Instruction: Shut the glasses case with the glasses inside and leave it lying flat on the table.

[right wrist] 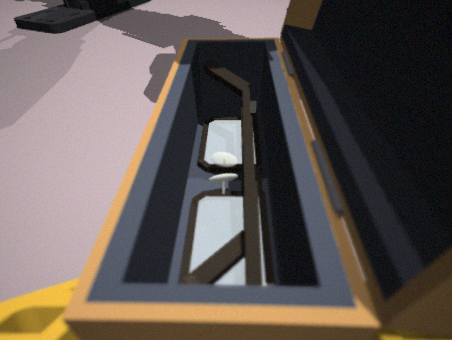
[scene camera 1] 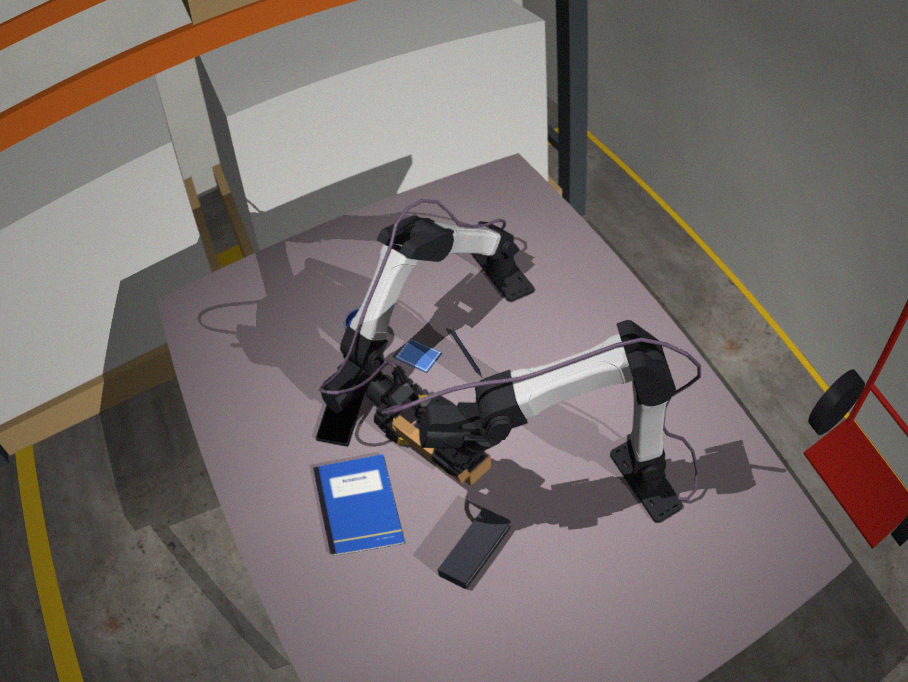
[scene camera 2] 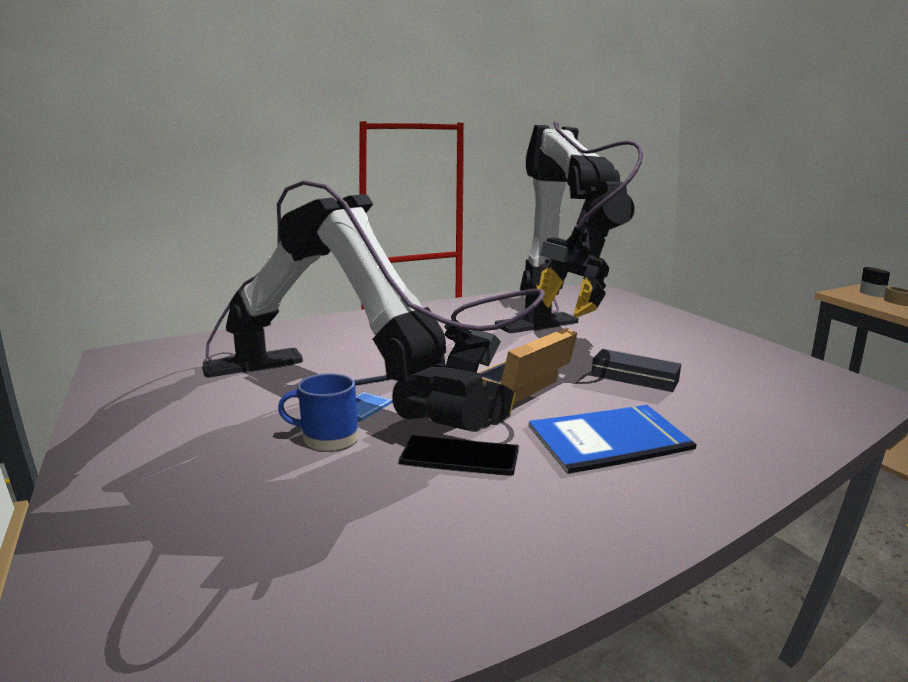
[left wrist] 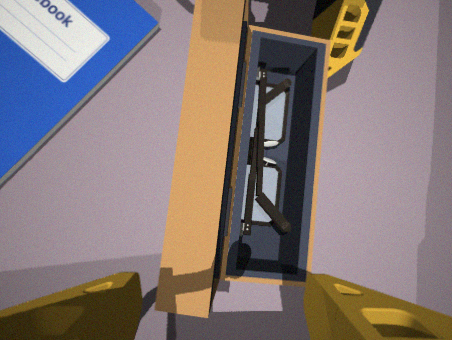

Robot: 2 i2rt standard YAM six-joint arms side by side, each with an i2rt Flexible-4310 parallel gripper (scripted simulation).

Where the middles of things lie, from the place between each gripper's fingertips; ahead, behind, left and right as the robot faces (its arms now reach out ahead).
I see my left gripper [scene camera 2: 561,311] 7 cm above the lid [scene camera 2: 524,364], 6 cm to the left of it and 3 cm short of it. The rest, counted from my left hand: glasses case [scene camera 2: 535,386] (10 cm below, 7 cm to the right, 1 cm ahead); dark box [scene camera 1: 464,562] (15 cm to the left, 12 cm below, 4 cm ahead); dark-framed glasses [right wrist: 227,242] (12 cm below, 8 cm to the right, 1 cm behind).
Right now the dark-framed glasses is 60 mm to the left of my right hand [scene camera 2: 493,392] and 20 mm behind it. From my right hand the other things lie so: glasses case: 70 mm to the left, 30 mm above; blue card [scene camera 1: 422,357]: 190 mm to the right, 70 mm behind, 20 mm below; lid: 80 mm to the left, 50 mm above, 20 mm ahead.
